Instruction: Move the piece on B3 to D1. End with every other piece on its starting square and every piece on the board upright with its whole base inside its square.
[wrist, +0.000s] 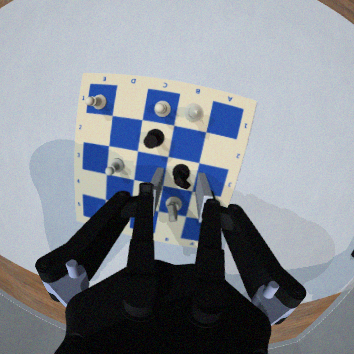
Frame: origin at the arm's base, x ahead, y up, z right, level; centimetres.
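Where they show: gripper, fingertip midpoint: (179, 180).
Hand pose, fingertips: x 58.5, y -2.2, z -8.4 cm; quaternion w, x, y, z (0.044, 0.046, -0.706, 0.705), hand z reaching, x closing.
Note:
Things, the pixels of their centre, and the offset from my fingertips. "pt": a spot on its surface instead. Level surfaces: height alone.
- blue-and-cream board at a spot on its surface: (246, 112) pt dz +10.0, dx -5.7, dy -0.7 cm
- E1 at the middle of its body: (93, 100) dz +7.1, dx +11.9, dy +0.8 cm
- C1 at the middle of its body: (160, 107) dz +7.7, dx +4.0, dy +0.8 cm
- B1 at the middle of its body: (194, 111) dz +8.2, dx +0.5, dy +1.4 cm
- D3 at the middle of its body: (112, 168) dz -0.3, dx +8.2, dy +0.8 cm
- B4 at the middle of its body: (172, 209) dz -3.5, dx +0.0, dy +1.2 cm
- pale round table at its surface level: dy -1.3 cm
The black piece (181, 174) stands upright on B3 of the blue-and-cream board (246, 112). D1 (131, 102) shows a bare cream square between the pieces on E1 and C1. My gripper (179, 180) is partly open, with its two finger pads on either side of the B3 piece in the view and nothing gripped. The pads' height over the board is hard to tell. The left finger hides most of C4, and the right finger hides part of A3 and A4.
Light pieces stand on E1 (97, 101), C1 (162, 108), B1 (194, 112), D3 (117, 165) and B4 (173, 205). A black piece (154, 138) stands on C2. The board lies on a pale round table (280, 150) with a wooden rim (17, 282).

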